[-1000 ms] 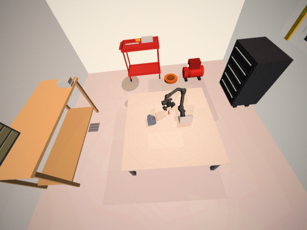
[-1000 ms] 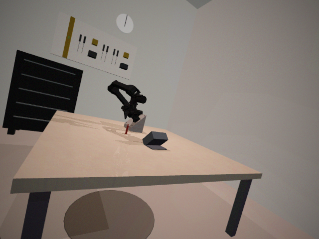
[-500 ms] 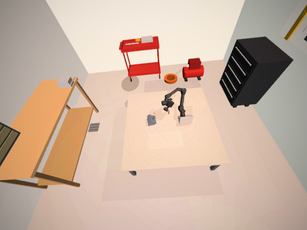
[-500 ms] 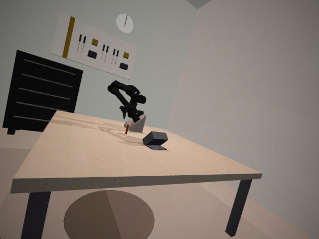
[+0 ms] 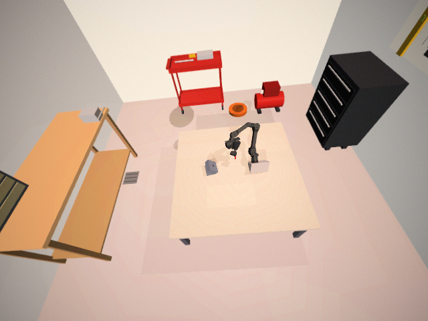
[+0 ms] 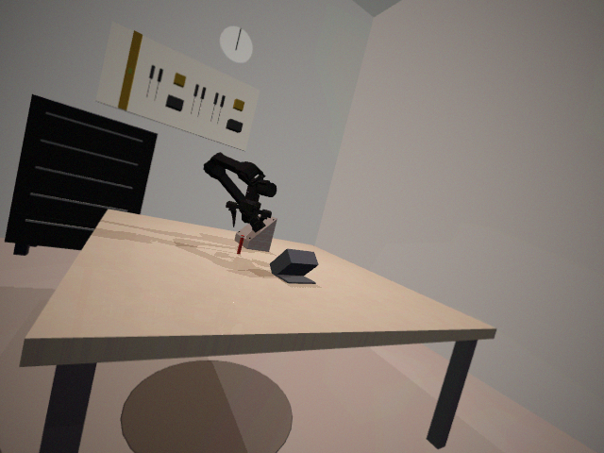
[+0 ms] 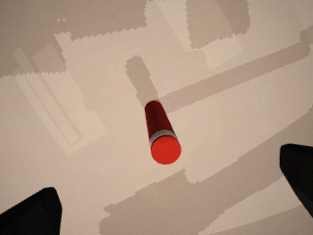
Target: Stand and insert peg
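Now: the red peg 5 cm below my gripper tip. Also, from my gripper tip: sloped panel (26 cm ahead, 14 cm to the left, 6 cm below).
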